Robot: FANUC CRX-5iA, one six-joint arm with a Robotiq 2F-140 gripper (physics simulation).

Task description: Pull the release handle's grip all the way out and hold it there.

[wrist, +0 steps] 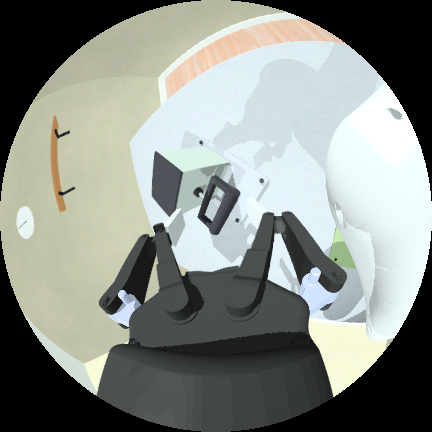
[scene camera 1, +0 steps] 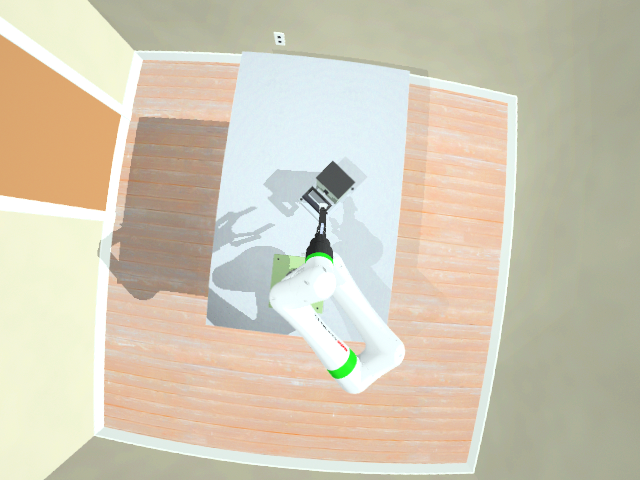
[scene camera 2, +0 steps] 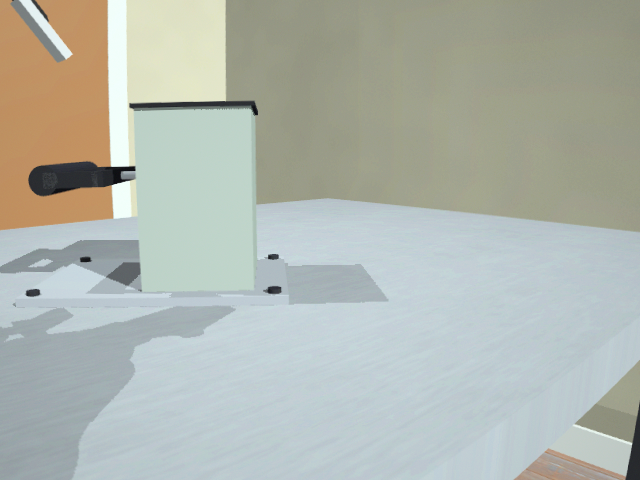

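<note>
A bolted base plate appears in the pictures, and so does the gripper.
</note>
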